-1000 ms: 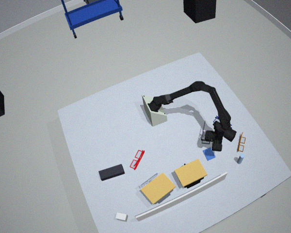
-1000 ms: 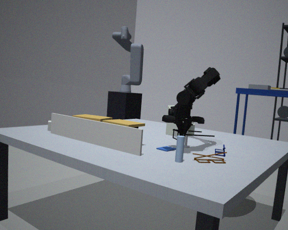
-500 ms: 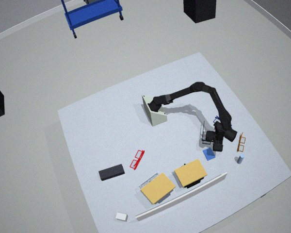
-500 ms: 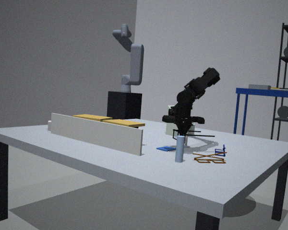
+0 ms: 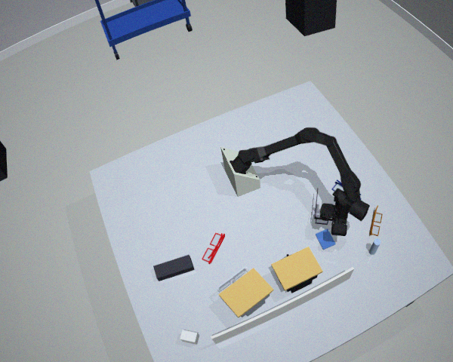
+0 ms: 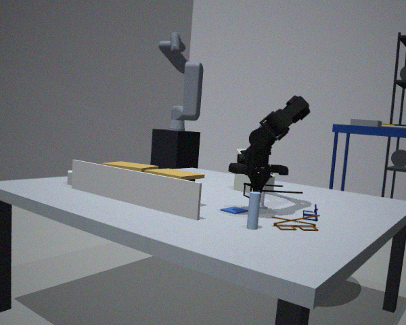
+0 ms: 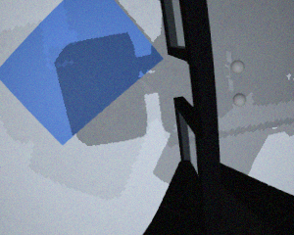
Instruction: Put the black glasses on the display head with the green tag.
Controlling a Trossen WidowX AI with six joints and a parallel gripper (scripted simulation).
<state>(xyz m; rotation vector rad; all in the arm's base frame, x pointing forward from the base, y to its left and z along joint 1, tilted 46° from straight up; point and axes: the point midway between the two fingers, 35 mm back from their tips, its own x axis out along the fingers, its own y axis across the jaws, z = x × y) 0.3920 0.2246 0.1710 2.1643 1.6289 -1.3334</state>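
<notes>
The blue flat square is 6 cm to the right of my gripper tip, 6 cm below it and 2 cm ahead of it. Also, from my gripper tip: dark display head (25 cm to the right, 9 cm ahead); grey peg (11 cm behind, 4 cm to the right, 4 cm below); light blue cylinder (17 cm ahead, 9 cm to the left, 1 cm below).
</notes>
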